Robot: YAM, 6 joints.
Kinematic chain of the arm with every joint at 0, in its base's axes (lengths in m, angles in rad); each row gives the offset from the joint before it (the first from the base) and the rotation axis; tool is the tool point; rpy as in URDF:
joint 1: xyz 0 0 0.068 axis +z
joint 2: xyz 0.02 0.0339 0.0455 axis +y
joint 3: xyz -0.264 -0.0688 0 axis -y
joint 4: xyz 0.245 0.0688 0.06 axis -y
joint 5: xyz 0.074 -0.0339 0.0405 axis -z
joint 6: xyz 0.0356 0 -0.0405 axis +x
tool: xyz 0 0 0 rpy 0 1.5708 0
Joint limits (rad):
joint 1: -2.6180..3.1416
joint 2: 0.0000..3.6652
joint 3: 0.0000..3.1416
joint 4: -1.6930..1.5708
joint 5: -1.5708..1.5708
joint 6: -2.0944..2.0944
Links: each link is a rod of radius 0.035 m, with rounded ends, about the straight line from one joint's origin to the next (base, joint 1, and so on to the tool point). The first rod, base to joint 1, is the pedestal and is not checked.
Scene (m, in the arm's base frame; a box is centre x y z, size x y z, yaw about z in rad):
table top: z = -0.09
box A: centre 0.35 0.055 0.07 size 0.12 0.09 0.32 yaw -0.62
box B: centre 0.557 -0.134 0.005 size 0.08 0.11 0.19 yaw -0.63
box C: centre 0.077 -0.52 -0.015 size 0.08 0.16 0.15 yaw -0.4
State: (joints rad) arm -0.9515 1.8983 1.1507 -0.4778 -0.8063 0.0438
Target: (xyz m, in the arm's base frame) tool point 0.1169 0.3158 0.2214
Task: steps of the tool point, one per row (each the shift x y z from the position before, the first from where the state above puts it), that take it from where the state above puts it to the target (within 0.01 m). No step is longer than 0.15 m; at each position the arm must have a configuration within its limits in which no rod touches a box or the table.
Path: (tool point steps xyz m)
1: 0.0716 0.0609 0.0495
2: 0.0480 0.0829 0.0524
3: 0.0173 0.0946 0.0539
4: -0.0161 0.0938 0.0542
5: -0.0254 0.0899 -0.0359
6: -0.0512 0.0781 -0.0350
7: -0.0718 0.0588 -0.0338
8: -0.0847 0.0340 -0.0320

